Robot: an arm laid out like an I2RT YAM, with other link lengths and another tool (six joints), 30 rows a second.
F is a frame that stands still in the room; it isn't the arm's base.
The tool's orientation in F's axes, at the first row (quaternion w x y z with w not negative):
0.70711, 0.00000, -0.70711, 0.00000
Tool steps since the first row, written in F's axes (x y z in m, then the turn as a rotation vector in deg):
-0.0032, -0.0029, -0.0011, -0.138, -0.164, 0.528
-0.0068, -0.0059, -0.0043, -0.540, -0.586, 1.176
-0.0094, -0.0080, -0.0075, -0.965, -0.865, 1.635
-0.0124, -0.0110, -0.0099, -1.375, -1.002, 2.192
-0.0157, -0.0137, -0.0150, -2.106, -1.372, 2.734
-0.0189, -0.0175, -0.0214, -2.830, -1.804, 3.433
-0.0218, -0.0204, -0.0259, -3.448, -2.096, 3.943
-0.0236, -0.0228, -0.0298, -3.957, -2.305, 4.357
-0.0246, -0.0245, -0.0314, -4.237, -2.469, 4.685
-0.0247, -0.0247, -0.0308, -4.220, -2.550, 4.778
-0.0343, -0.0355, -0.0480, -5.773, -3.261, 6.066
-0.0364, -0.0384, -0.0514, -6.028, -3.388, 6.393
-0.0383, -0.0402, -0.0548, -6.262, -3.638, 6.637
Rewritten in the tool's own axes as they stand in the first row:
-0.0011, -0.0029, 0.0032, 0.528, -0.164, 0.138
-0.0043, -0.0059, 0.0068, 1.176, -0.586, 0.540
-0.0075, -0.0080, 0.0094, 1.635, -0.865, 0.965
-0.0099, -0.0110, 0.0124, 2.192, -1.002, 1.375
-0.0150, -0.0137, 0.0157, 2.734, -1.372, 2.106
-0.0214, -0.0175, 0.0189, 3.433, -1.804, 2.830
-0.0259, -0.0204, 0.0218, 3.943, -2.096, 3.448
-0.0298, -0.0228, 0.0236, 4.357, -2.305, 3.957
-0.0314, -0.0245, 0.0246, 4.685, -2.469, 4.237
-0.0308, -0.0247, 0.0247, 4.778, -2.550, 4.220
-0.0480, -0.0355, 0.0343, 6.066, -3.261, 5.773
-0.0514, -0.0384, 0.0364, 6.393, -3.388, 6.028
-0.0548, -0.0402, 0.0383, 6.637, -3.638, 6.262

